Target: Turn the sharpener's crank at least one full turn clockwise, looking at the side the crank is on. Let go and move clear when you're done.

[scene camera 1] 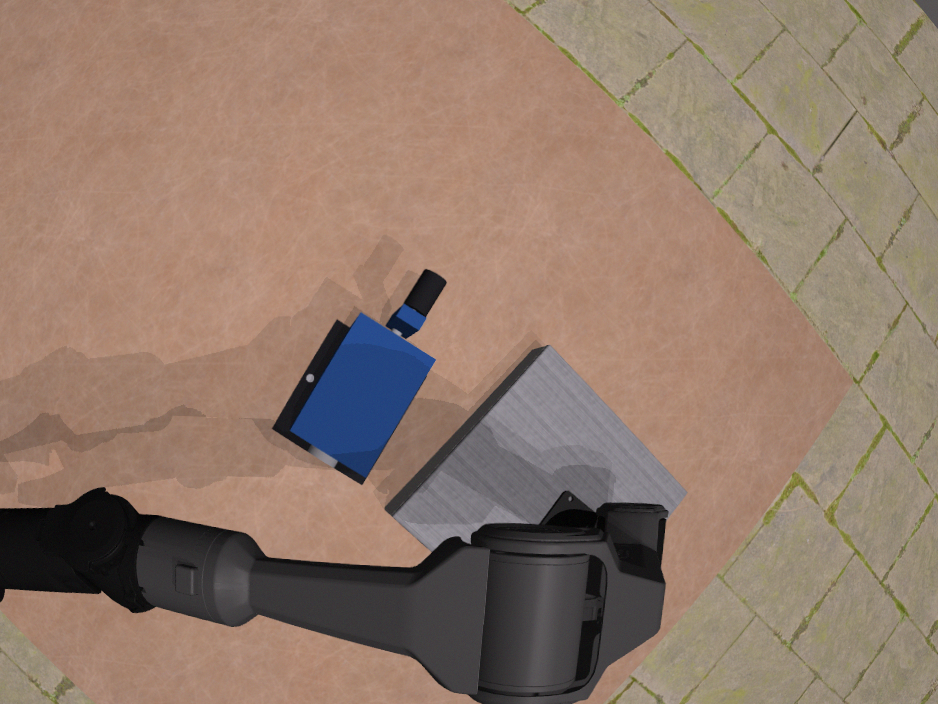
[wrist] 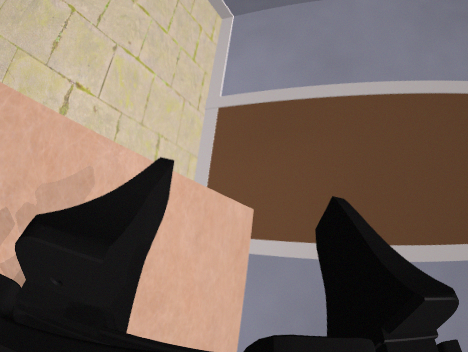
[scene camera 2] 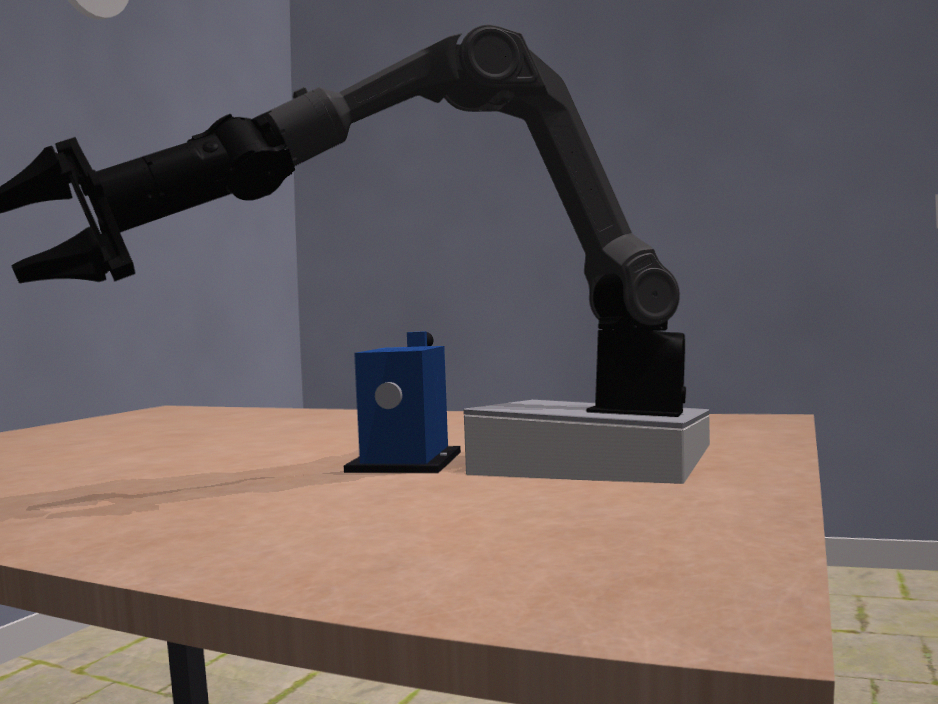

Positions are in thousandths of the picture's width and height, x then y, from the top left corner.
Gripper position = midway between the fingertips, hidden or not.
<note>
I see my gripper (wrist: 535,561) and a blue pencil sharpener (scene camera 1: 398,538).
The blue pencil sharpener also shows in scene camera 2 (scene camera 2: 428,563).
</note>
